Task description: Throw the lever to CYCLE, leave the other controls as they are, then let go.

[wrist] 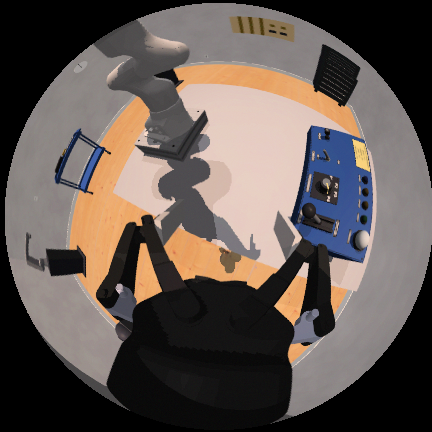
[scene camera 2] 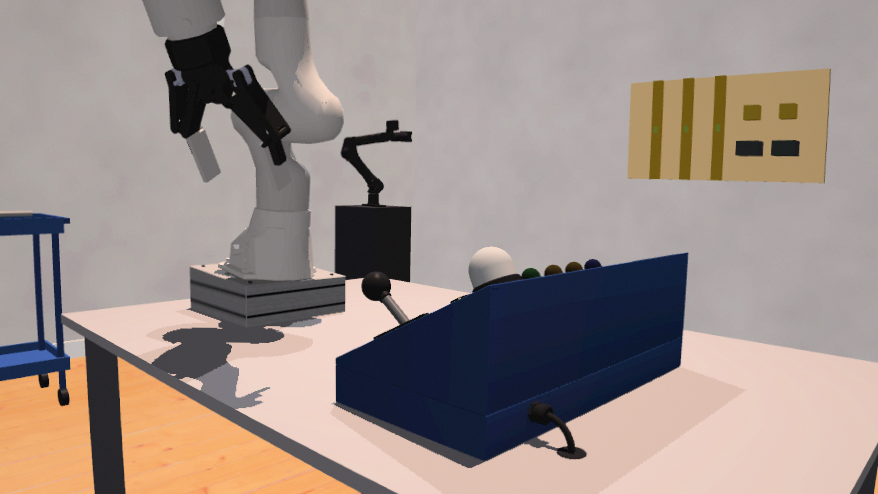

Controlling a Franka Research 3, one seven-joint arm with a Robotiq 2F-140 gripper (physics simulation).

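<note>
The lever, a black ball (scene camera 2: 376, 286) (wrist: 309, 210) on a grey rod, rises from a dark slot plate on the blue console (scene camera 2: 583, 331) (wrist: 346, 165). In scene camera 2 it leans toward the robot's side; in the wrist view its ball lies over the left end of the slot. The lettering beside the slot is too small to read, so I cannot tell which label is CYCLE. My gripper (scene camera 2: 244, 173) (wrist: 229, 214) is open and empty, high above the table, apart from the lever and to the left of the console in both views.
Other console controls are a rotary knob (wrist: 326, 184), small switches (wrist: 327, 134) (wrist: 326, 155), a row of coloured buttons and a white dome (scene camera 2: 491, 267) (wrist: 361, 240). A cable (scene camera 2: 561, 425) leaves the console's back. The robot base (scene camera 2: 276, 297) (wrist: 175, 146) stands on the table (scene camera 2: 767, 430) (wrist: 250, 115).
</note>
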